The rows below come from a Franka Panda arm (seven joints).
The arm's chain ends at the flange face. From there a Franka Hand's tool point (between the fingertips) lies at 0.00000 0.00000 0.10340 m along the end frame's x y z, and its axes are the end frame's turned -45 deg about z.
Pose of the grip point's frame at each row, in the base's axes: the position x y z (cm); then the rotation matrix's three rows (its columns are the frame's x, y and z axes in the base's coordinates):
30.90 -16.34 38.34; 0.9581 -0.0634 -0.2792; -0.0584 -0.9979 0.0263; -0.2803 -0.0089 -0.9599
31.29 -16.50 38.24; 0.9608 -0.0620 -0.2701; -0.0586 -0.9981 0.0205; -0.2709 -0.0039 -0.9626
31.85 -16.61 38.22; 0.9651 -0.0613 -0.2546; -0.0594 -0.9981 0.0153; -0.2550 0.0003 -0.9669
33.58 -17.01 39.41; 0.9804 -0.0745 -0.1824; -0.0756 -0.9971 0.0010; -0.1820 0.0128 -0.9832
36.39 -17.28 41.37; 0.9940 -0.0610 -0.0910; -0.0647 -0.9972 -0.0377; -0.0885 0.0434 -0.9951
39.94 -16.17 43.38; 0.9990 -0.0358 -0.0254; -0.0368 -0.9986 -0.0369; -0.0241 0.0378 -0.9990
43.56 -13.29 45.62; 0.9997 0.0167 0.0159; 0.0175 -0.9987 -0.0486; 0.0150 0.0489 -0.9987
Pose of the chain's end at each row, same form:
33.79 -16.61 48.27; 0.6326 -0.7223 -0.2792; -0.7469 -0.6643 0.0263; -0.2045 0.1919 -0.9599
34.08 -16.71 48.19; 0.6355 -0.7232 -0.2701; -0.7472 -0.6643 0.0205; -0.1943 0.1888 -0.9626
34.48 -16.77 48.22; 0.6391 -0.7258 -0.2546; -0.7478 -0.6638 0.0153; -0.1801 0.1805 -0.9669
35.47 -17.02 49.58; 0.6406 -0.7459 -0.1824; -0.7585 -0.6516 0.0010; -0.1196 0.1377 -0.9832
37.33 -16.89 51.66; 0.6597 -0.7460 -0.0910; -0.7509 -0.6594 -0.0377; -0.0319 0.0933 -0.9951
40.20 -15.79 53.71; 0.6811 -0.7317 -0.0254; -0.7321 -0.6801 -0.0369; 0.0097 0.0438 -0.9990
43.40 -12.79 55.95; 0.7187 -0.6951 0.0159; -0.6938 -0.7186 -0.0486; 0.0452 0.0240 -0.9987

